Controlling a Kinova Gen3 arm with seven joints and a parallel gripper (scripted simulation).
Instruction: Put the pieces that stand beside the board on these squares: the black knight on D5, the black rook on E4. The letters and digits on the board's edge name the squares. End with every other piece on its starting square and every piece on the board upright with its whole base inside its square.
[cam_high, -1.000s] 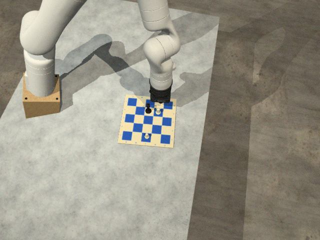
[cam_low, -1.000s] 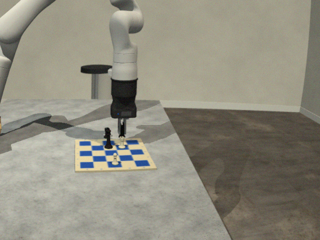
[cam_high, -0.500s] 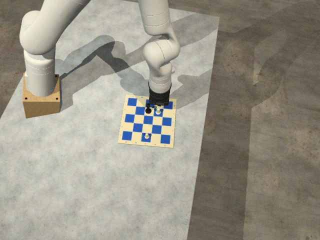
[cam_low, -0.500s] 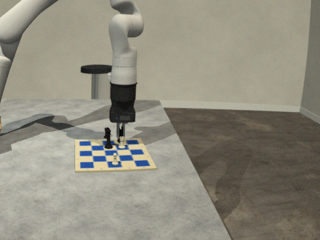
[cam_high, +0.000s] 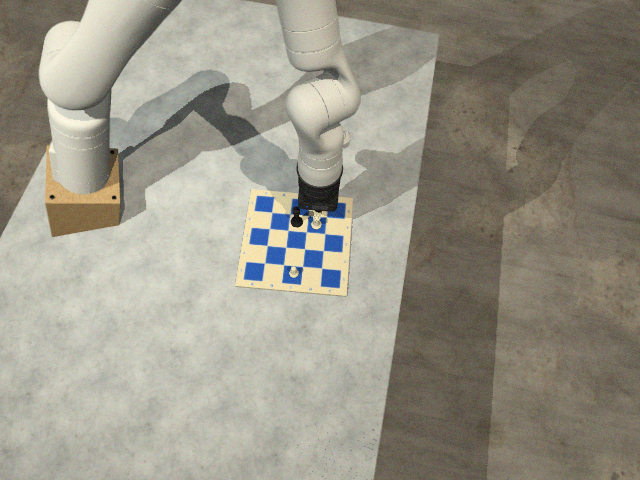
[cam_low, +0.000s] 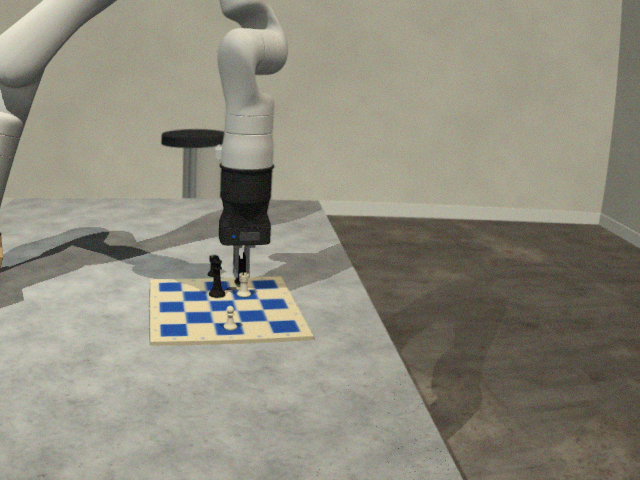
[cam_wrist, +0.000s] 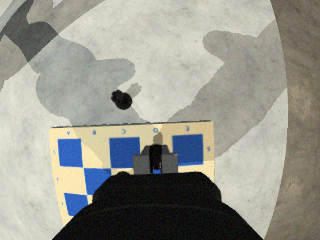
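Now: hand 40 mm to the left of the white rook and 20 mm above it. Round my hand: white pawn: 150 mm to the right, 30 mm behind, 20 mm below; then cream chessboard: 80 mm to the right, 40 mm below, 40 mm behind; then black rook: 60 mm to the left, 40 mm behind, 20 mm below.
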